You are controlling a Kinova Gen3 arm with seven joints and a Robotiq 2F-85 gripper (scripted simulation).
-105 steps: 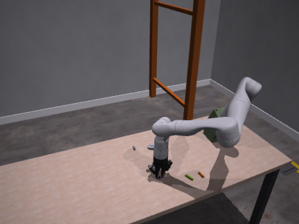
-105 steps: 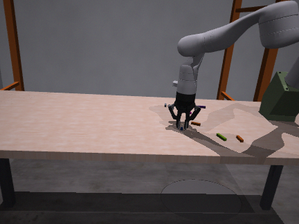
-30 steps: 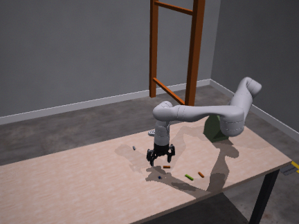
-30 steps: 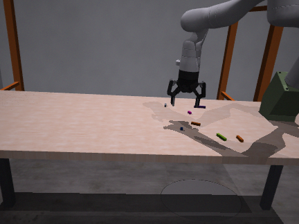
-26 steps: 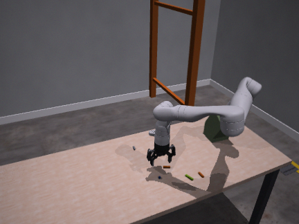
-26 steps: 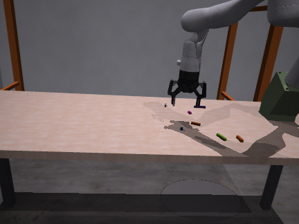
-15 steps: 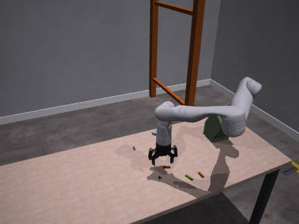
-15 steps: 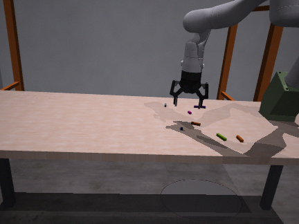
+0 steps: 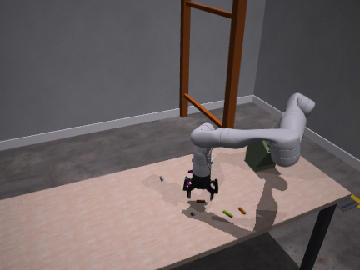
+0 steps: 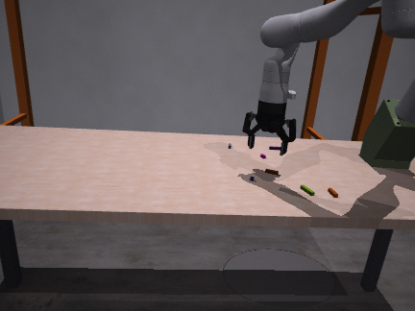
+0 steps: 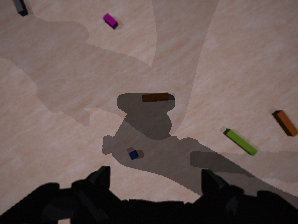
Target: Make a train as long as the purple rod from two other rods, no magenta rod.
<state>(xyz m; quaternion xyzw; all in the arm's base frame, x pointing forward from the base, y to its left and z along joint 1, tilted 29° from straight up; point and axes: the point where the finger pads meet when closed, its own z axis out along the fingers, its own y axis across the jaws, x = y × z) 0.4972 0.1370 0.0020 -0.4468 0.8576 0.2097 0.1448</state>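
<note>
Now: the lime rod 12 cm behind my hand, 10 cm below it and 5 cm to the left of it. Also, from my hand: magenta rod: 21 cm to the right, 10 cm below, 5 cm behind; blue rod: 10 cm below, 3 cm ahead, 2 cm to the right; grey rod: 31 cm to the right, 10 cm below, 5 cm ahead.
</note>
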